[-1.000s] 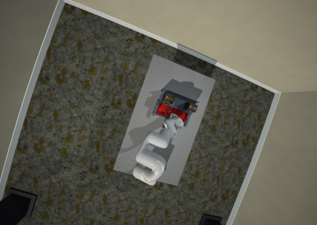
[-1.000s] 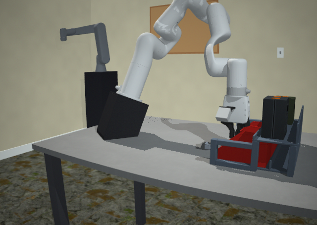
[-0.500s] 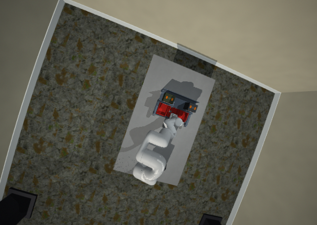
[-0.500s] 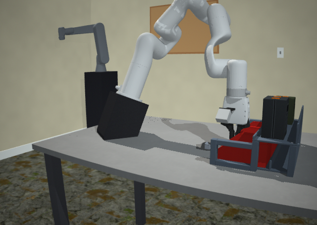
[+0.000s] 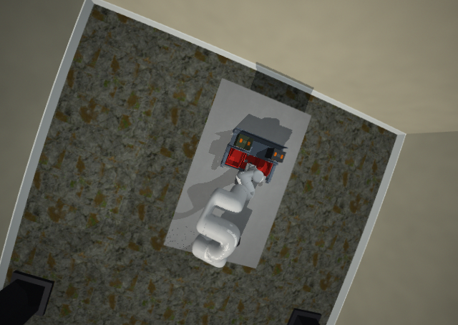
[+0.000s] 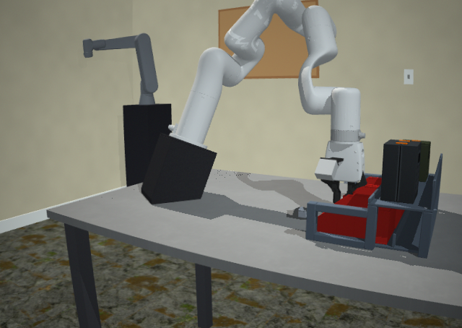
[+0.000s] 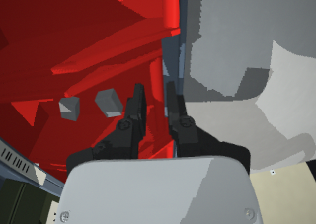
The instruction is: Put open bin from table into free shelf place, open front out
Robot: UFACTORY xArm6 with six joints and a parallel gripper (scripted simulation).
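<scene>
Now: hand 30 mm past the grey-blue shelf bar and 40 mm above it.
</scene>
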